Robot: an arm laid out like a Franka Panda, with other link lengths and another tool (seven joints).
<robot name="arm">
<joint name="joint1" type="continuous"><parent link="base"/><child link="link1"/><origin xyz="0 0 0.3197" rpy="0 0 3.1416"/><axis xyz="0 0 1"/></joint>
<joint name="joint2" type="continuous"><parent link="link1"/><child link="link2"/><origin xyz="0 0 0" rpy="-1.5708 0 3.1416"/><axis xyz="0 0 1"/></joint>
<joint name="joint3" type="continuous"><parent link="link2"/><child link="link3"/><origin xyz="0 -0.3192 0" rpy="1.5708 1.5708 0"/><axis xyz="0 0 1"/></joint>
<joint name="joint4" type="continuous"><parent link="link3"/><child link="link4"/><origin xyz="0 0.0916 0" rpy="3.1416 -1.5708 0"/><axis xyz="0 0 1"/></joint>
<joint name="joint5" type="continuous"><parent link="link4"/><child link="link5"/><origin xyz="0.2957 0.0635 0" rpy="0 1.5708 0"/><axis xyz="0 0 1"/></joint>
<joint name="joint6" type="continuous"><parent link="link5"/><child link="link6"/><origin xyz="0 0 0" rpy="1.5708 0 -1.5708"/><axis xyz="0 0 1"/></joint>
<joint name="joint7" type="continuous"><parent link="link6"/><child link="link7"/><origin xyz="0.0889 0 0" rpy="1.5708 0 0"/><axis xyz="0 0 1"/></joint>
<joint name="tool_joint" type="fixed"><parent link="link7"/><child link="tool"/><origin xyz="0.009 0.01 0.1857" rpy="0 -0.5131 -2.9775"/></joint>
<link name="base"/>
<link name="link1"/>
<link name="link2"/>
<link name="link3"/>
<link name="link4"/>
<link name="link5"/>
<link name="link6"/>
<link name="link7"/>
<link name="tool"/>
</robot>
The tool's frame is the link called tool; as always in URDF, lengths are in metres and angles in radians. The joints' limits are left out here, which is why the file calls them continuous.
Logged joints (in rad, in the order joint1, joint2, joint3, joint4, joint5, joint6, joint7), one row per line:
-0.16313 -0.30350 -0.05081 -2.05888 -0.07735 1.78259 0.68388
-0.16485 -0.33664 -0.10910 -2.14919 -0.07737 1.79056 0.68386
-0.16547 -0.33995 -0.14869 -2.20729 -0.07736 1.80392 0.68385
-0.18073 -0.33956 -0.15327 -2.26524 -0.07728 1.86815 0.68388
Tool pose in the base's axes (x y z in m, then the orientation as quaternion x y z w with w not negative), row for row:
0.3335 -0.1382 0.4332 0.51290 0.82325 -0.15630 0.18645
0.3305 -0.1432 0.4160 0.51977 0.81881 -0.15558 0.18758
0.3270 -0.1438 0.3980 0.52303 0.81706 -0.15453 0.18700
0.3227 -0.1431 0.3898 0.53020 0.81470 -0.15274 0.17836
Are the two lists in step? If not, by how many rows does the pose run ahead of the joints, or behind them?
The pose runs 2 rows ahead of the joints: the pose in row i belongs to the joints in row i + 2.
